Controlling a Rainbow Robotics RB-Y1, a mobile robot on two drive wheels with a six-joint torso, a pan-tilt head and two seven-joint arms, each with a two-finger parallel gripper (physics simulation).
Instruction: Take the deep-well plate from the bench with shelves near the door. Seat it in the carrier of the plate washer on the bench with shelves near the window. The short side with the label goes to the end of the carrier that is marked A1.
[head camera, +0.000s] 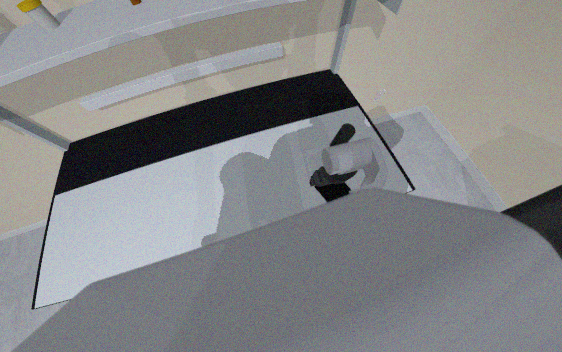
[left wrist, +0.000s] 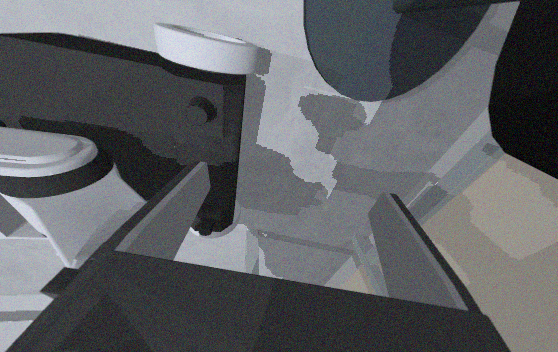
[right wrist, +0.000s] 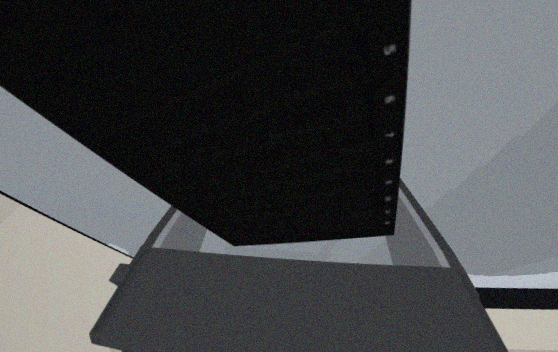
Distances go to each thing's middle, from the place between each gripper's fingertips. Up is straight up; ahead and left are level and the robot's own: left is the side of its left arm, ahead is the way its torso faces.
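The black deep-well plate (right wrist: 265, 129) is 2 cm above my right hand, 6 cm behind it and 1 cm to the right of it. As for my left gripper, it's 10 cm short of the black deep-well plate, 51 cm to the left of it and 28 cm below it. So the black deep-well plate, going by its middle, is nearer to my right hand than to my left gripper.
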